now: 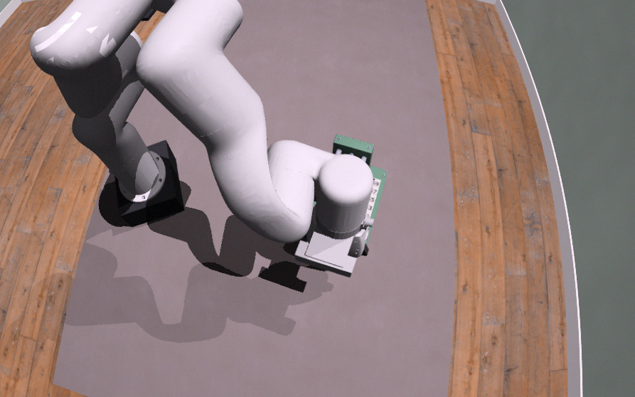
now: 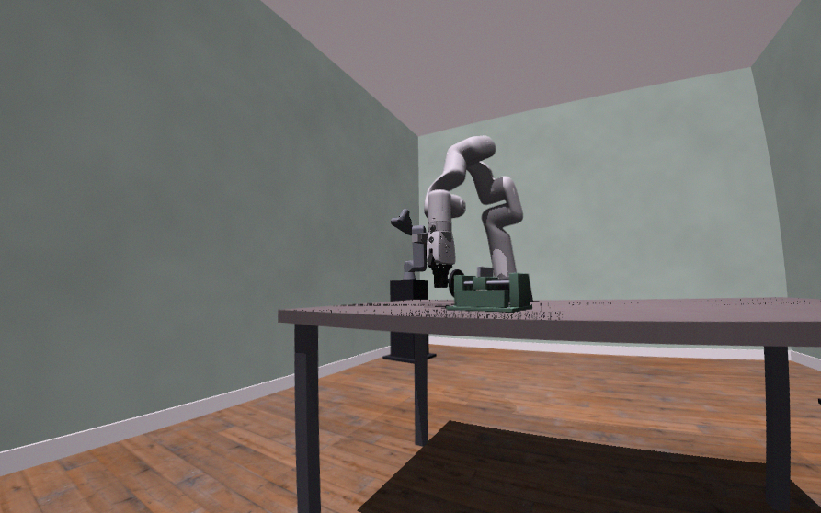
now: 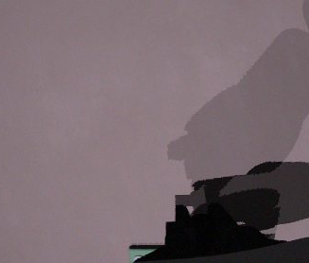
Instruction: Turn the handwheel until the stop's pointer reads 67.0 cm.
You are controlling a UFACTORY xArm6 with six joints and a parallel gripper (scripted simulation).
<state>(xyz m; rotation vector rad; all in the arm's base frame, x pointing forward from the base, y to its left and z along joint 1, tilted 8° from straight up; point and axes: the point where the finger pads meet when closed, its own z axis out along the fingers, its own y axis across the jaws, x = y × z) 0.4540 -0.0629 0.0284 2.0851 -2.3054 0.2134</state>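
The stop block lies 14 cm to the left of my hand, 1 cm behind it and 1 cm above it. Round my hand: black handwheel: 2 cm to the left, 1 cm behind.
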